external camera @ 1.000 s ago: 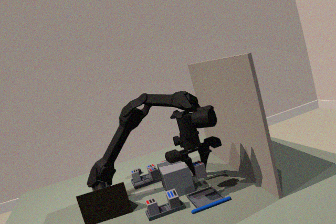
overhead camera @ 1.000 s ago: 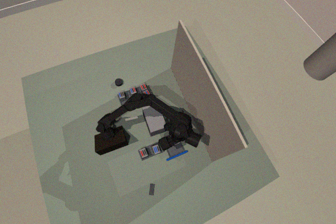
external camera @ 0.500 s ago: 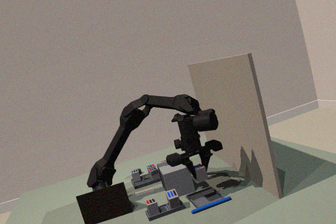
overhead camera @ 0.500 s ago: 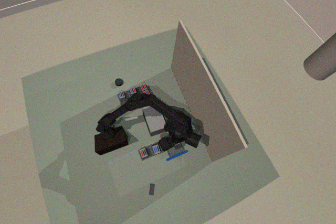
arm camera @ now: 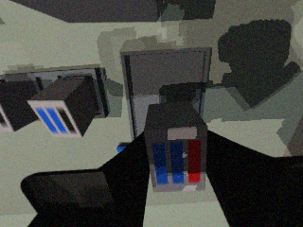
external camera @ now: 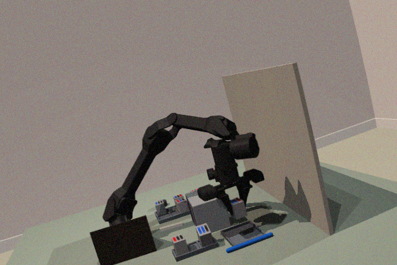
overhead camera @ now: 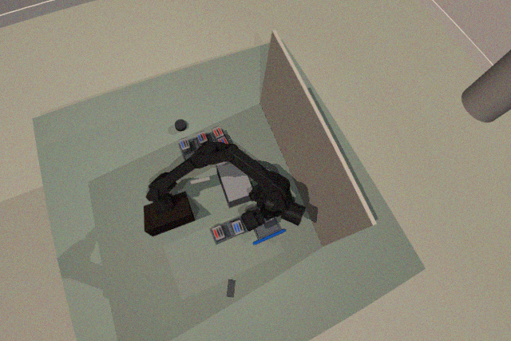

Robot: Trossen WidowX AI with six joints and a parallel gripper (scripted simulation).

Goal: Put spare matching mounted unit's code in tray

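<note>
Right now my gripper tip is 70 mm above the tray. The rest, counted from my gripper tip: mounted unit: 70 mm behind, 180 mm to the left, 20 mm below; then rack: 150 mm behind, 70 mm below; then spare: 20 mm above.
</note>
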